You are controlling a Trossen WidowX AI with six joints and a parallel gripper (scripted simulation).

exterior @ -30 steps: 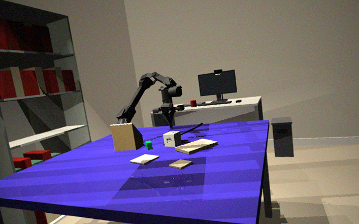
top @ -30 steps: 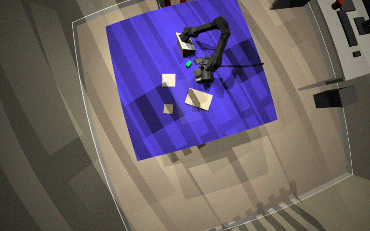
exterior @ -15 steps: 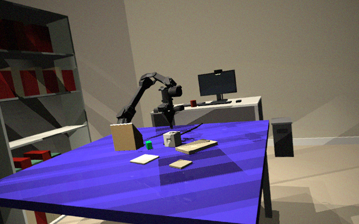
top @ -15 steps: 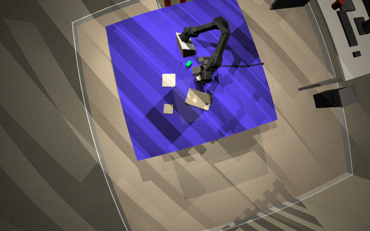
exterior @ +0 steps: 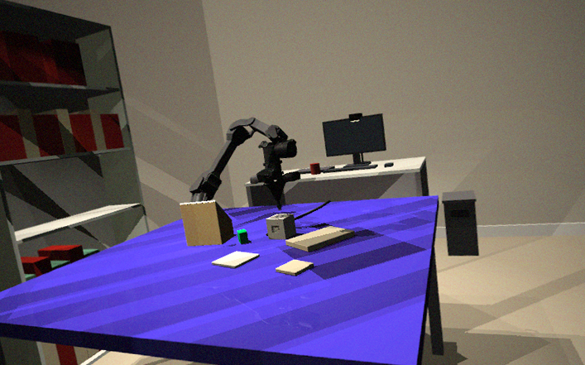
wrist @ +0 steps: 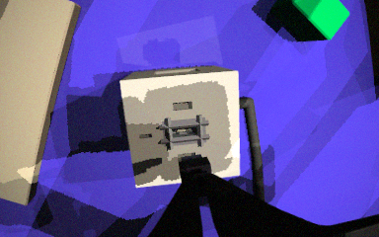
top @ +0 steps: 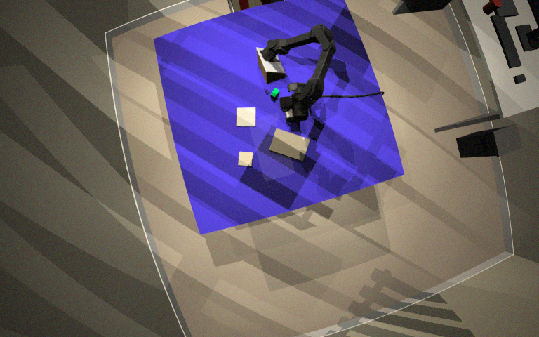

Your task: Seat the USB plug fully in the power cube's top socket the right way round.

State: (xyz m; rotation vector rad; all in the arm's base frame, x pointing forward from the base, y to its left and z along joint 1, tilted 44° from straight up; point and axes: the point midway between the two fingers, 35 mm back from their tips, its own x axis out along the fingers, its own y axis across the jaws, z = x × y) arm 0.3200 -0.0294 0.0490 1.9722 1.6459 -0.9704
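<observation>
Right now the dark USB plug is 20 mm below my gripper tip. Also, from my gripper tip: large flat tan board: 160 mm ahead, 100 mm to the right, 130 mm below; then small green block: 140 mm behind, 40 mm to the right, 110 mm below; then USB socket: 10 mm to the right, 70 mm below.
</observation>
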